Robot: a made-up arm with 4 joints. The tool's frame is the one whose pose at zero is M. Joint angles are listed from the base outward.
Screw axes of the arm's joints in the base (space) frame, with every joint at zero. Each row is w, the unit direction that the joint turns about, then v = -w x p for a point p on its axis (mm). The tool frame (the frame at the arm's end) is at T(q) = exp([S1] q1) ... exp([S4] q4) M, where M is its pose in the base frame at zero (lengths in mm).
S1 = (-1, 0, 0, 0.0, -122.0, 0.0)
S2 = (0, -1, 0, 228.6, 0.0, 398.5)
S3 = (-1, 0, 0, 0.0, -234.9, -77.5)
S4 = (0, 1, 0, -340.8, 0.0, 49.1)
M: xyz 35.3 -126.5 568.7 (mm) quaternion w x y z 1 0 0 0
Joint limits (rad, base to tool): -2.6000..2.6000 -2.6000..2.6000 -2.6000..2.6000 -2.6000..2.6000
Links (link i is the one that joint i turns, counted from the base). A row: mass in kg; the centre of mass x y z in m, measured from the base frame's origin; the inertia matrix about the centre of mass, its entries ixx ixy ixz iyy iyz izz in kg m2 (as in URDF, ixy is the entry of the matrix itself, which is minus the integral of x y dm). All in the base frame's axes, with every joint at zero. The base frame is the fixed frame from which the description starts. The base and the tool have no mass.
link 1: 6.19; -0.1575 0.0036 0.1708; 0.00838 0 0.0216 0.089 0 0.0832
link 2: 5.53; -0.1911 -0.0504 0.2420; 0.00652 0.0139 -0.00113 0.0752 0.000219 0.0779
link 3: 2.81; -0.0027 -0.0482 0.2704; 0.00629 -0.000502 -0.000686 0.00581 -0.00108 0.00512
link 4: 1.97; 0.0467 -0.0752 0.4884; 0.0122 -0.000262 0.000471 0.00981 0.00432 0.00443
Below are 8 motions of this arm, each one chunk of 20 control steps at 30 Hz.
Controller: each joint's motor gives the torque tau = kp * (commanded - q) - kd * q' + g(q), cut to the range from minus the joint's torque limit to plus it. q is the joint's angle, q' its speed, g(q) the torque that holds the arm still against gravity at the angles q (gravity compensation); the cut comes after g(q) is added. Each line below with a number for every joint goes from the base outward.
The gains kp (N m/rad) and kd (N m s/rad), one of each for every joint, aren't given. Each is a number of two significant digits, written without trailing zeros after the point. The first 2 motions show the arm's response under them.
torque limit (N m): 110 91 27 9.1
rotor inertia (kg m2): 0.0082 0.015 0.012 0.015
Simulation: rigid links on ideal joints. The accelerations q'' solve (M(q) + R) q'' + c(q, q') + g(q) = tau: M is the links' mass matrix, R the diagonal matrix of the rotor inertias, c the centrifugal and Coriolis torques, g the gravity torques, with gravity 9.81 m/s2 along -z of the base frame. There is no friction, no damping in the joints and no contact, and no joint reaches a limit. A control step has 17 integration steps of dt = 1/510 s. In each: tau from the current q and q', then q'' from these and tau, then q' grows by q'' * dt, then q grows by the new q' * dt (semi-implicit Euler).
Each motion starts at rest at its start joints. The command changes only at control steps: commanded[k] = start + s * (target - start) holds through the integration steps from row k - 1 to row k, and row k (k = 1, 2, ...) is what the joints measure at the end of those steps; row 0 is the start. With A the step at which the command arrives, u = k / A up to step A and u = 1 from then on. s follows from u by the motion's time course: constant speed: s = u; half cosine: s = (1 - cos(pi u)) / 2; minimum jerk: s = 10 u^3 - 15 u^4 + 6 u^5; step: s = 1 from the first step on.
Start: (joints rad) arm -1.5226 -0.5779 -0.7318 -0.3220
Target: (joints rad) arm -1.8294 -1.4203 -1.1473 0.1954
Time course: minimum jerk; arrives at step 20
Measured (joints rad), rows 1 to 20:
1: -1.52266 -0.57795 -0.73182 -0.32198
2: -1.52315 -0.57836 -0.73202 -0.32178
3: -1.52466 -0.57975 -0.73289 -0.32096
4: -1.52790 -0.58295 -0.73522 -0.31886
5: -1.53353 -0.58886 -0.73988 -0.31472
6: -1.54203 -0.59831 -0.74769 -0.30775
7: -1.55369 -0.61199 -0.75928 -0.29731
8: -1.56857 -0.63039 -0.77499 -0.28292
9: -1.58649 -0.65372 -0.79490 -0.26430
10: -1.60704 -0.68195 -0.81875 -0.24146
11: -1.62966 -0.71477 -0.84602 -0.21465
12: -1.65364 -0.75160 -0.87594 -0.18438
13: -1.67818 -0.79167 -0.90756 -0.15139
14: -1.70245 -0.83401 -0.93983 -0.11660
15: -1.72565 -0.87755 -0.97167 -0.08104
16: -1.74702 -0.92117 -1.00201 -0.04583
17: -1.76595 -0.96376 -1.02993 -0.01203
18: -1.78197 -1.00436 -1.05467 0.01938
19: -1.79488 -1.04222 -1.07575 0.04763
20: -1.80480 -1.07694 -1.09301 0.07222
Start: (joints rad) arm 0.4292 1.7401 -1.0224 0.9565
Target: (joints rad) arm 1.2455 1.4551 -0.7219 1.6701
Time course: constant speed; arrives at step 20
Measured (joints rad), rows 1 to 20:
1: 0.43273 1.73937 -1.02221 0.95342
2: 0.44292 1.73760 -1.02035 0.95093
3: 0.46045 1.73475 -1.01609 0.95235
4: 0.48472 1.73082 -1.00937 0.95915
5: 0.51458 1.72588 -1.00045 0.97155
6: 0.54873 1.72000 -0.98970 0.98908
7: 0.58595 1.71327 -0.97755 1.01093
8: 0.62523 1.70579 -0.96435 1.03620
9: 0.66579 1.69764 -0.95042 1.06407
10: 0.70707 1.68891 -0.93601 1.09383
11: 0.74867 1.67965 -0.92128 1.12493
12: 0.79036 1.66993 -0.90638 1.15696
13: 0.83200 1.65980 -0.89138 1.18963
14: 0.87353 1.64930 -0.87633 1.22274
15: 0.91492 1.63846 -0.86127 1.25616
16: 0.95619 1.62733 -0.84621 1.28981
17: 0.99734 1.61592 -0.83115 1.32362
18: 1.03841 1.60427 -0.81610 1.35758
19: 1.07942 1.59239 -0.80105 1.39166
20: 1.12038 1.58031 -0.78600 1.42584
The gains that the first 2 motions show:
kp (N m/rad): 410 250 55 15
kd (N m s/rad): 49 91 8.7 3.8
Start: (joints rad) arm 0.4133 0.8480 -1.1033 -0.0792
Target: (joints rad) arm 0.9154 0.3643 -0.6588 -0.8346
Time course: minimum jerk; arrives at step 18
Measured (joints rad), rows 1 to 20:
1: 0.41338 0.84794 -1.10326 -0.07935
2: 0.41406 0.84750 -1.10290 -0.08044
3: 0.41642 0.84611 -1.10161 -0.08378
4: 0.42190 0.84312 -1.09841 -0.09078
5: 0.43199 0.83792 -1.09217 -0.10260
6: 0.44792 0.83003 -1.08178 -0.12001
7: 0.47045 0.81913 -1.06639 -0.14332
8: 0.49976 0.80514 -1.04549 -0.17240
9: 0.53540 0.78814 -1.01903 -0.20674
10: 0.57634 0.76844 -0.98745 -0.24553
11: 0.62103 0.74648 -0.95161 -0.28778
12: 0.66754 0.72283 -0.91283 -0.33240
13: 0.71376 0.69815 -0.87271 -0.37821
14: 0.75753 0.67314 -0.83305 -0.42401
15: 0.79690 0.64848 -0.79567 -0.46863
16: 0.83033 0.62478 -0.76224 -0.51095
17: 0.85693 0.60253 -0.73403 -0.55005
18: 0.87666 0.58196 -0.71172 -0.58537
19: 0.89043 0.56303 -0.69522 -0.61687
20: 0.89960 0.54560 -0.68366 -0.64475

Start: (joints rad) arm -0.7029 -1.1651 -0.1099 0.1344
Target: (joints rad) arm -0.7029 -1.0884 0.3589 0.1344
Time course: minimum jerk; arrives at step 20
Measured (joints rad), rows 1 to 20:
1: -0.70289 -1.16509 -0.10983 0.13441
2: -0.70286 -1.16505 -0.10933 0.13444
3: -0.70279 -1.16492 -0.10765 0.13451
4: -0.70268 -1.16461 -0.10388 0.13464
5: -0.70254 -1.16404 -0.09713 0.13481
6: -0.70239 -1.16314 -0.08663 0.13501
7: -0.70225 -1.16184 -0.07184 0.13523
8: -0.70215 -1.16010 -0.05256 0.13545
9: -0.70208 -1.15788 -0.02885 0.13564
10: -0.70206 -1.15521 -0.00110 0.13579
11: -0.70210 -1.15212 0.03002 0.13589
12: -0.70219 -1.14866 0.06362 0.13591
13: -0.70233 -1.14492 0.09865 0.13585
14: -0.70251 -1.14101 0.13393 0.13572
15: -0.70272 -1.13704 0.16830 0.13552
16: -0.70294 -1.13311 0.20062 0.13525
17: -0.70316 -1.12933 0.22993 0.13496
18: -0.70335 -1.12578 0.25549 0.13465
19: -0.70350 -1.12250 0.27693 0.13435
20: -0.70359 -1.11952 0.29428 0.13410

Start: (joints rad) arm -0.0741 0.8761 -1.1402 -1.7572
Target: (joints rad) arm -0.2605 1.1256 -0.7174 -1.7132
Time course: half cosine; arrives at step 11
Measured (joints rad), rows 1 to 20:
1: -0.07465 0.87644 -1.13852 -1.75759
2: -0.07702 0.87786 -1.13228 -1.75871
3: -0.08243 0.88106 -1.11957 -1.76022
4: -0.09163 0.88651 -1.09955 -1.76156
5: -0.10479 0.89446 -1.07231 -1.76216
6: -0.12150 0.90485 -1.03883 -1.76161
7: -0.14088 0.91742 -1.00082 -1.75969
8: -0.16170 0.93163 -0.96057 -1.75634
9: -0.18251 0.94680 -0.92070 -1.75170
10: -0.20182 0.96210 -0.88391 -1.74605
11: -0.21819 0.97669 -0.85276 -1.73976
12: -0.23089 0.99006 -0.82768 -1.73367
13: -0.24020 1.00223 -0.80731 -1.72853
14: -0.24678 1.01331 -0.79066 -1.72448
15: -0.25130 1.02340 -0.77701 -1.72138
16: -0.25434 1.03259 -0.76582 -1.71904
17: -0.25637 1.04095 -0.75667 -1.71730
18: -0.25770 1.04857 -0.74919 -1.71600
19: -0.25857 1.05550 -0.74309 -1.71503
20: -0.25914 1.06181 -0.73813 -1.71431

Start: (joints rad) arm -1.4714 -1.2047 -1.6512 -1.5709
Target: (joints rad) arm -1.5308 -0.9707 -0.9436 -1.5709
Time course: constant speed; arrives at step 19
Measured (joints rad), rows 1 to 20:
1: -1.47209 -1.20406 -1.64504 -1.57081
2: -1.47341 -1.20236 -1.63282 -1.57072
3: -1.47520 -1.19967 -1.61568 -1.57064
4: -1.47734 -1.19610 -1.59458 -1.57057
5: -1.47972 -1.19171 -1.57029 -1.57049
6: -1.48230 -1.18659 -1.54345 -1.57042
7: -1.48501 -1.18081 -1.51455 -1.57033
8: -1.48783 -1.17443 -1.48399 -1.57025
9: -1.49073 -1.16750 -1.45211 -1.57017
10: -1.49368 -1.16008 -1.41916 -1.57009
11: -1.49668 -1.15222 -1.38536 -1.57001
12: -1.49972 -1.14394 -1.35087 -1.56993
13: -1.50277 -1.13530 -1.31582 -1.56986
14: -1.50585 -1.12633 -1.28034 -1.56979
15: -1.50893 -1.11705 -1.24449 -1.56973
16: -1.51203 -1.10749 -1.20837 -1.56967
17: -1.51514 -1.09769 -1.17201 -1.56961
18: -1.51825 -1.08765 -1.13548 -1.56956
19: -1.52136 -1.07741 -1.09879 -1.56951
20: -1.52381 -1.06770 -1.06821 -1.56934

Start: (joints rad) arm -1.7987 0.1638 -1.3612 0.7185
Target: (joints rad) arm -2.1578 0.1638 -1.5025 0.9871
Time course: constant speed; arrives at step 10
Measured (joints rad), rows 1 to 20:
1: -1.80552 0.16485 -1.35968 0.72285
2: -1.81938 0.16610 -1.36052 0.72994
3: -1.83899 0.16714 -1.36452 0.73905
4: -1.86304 0.16788 -1.37138 0.74990
5: -1.89040 0.16837 -1.38048 0.76232
6: -1.92017 0.16865 -1.39124 0.77622
7: -1.95170 0.16877 -1.40316 0.79148
8: -1.98447 0.16879 -1.41589 0.80800
9: -2.01814 0.16873 -1.42917 0.82570
10: -2.05246 0.16863 -1.44281 0.84445
11: -2.08030 0.16737 -1.45778 0.85964
12: -2.10137 0.16589 -1.47047 0.87315
13: -2.11691 0.16462 -1.48019 0.88563
14: -2.12822 0.16367 -1.48726 0.89715
15: -2.13641 0.16301 -1.49226 0.90768
16: -2.14233 0.16259 -1.49572 0.91721
17: -2.14659 0.16234 -1.49809 0.92576
18: -2.14967 0.16221 -1.49970 0.93337
19: -2.15189 0.16217 -1.50077 0.94012
20: -2.15349 0.16219 -1.50148 0.94607

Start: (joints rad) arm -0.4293 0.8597 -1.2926 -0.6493
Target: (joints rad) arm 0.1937 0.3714 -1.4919 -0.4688
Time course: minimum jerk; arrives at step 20
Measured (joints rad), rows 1 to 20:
1: -0.42921 0.85966 -1.29267 -0.64928
2: -0.42851 0.85935 -1.29317 -0.64913
3: -0.42610 0.85836 -1.29462 -0.64863
4: -0.42055 0.85618 -1.29748 -0.64754
5: -0.41038 0.85229 -1.30202 -0.64558
6: -0.39433 0.84626 -1.30834 -0.64249
7: -0.37155 0.83773 -1.31635 -0.63804
8: -0.34170 0.82653 -1.32585 -0.63207
9: -0.30498 0.81257 -1.33655 -0.62452
10: -0.26212 0.79597 -1.34812 -0.61545
11: -0.21433 0.77695 -1.36021 -0.60504
12: -0.16323 0.75585 -1.37248 -0.59358
13: -0.11066 0.73314 -1.38461 -0.58147
14: -0.05865 0.70934 -1.39632 -0.56912
15: -0.00917 0.68504 -1.40739 -0.55699
16: 0.03596 0.66083 -1.41762 -0.54545
17: 0.07527 0.63727 -1.42690 -0.53481
18: 0.10776 0.61486 -1.43518 -0.52530
19: 0.13309 0.59394 -1.44250 -0.51701
20: 0.15169 0.57466 -1.44906 -0.50994

